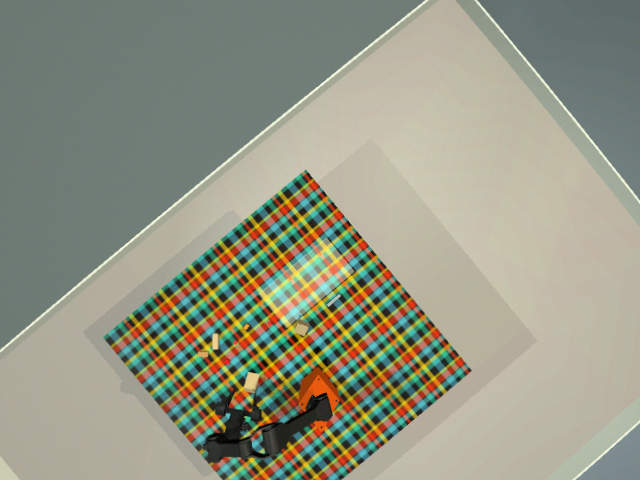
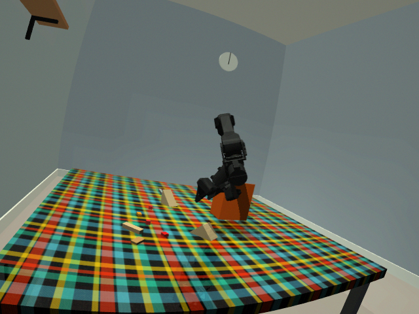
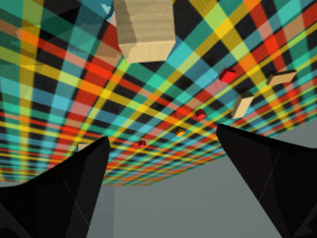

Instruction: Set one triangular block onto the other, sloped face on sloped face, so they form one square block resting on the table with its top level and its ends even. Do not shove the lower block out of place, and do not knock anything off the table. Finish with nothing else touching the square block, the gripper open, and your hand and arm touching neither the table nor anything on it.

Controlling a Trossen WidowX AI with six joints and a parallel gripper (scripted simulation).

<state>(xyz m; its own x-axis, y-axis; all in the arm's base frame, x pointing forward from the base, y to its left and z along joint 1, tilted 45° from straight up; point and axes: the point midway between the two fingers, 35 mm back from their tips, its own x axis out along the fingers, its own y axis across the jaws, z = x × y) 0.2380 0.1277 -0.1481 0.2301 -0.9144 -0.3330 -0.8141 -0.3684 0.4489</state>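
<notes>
My gripper tip is now 20 mm past the triangular block, 30 mm to the right of it and 110 mm above it. Round my gripper tip: orange cube (190 mm ahead, 150 mm to the right, 130 mm below).
</notes>
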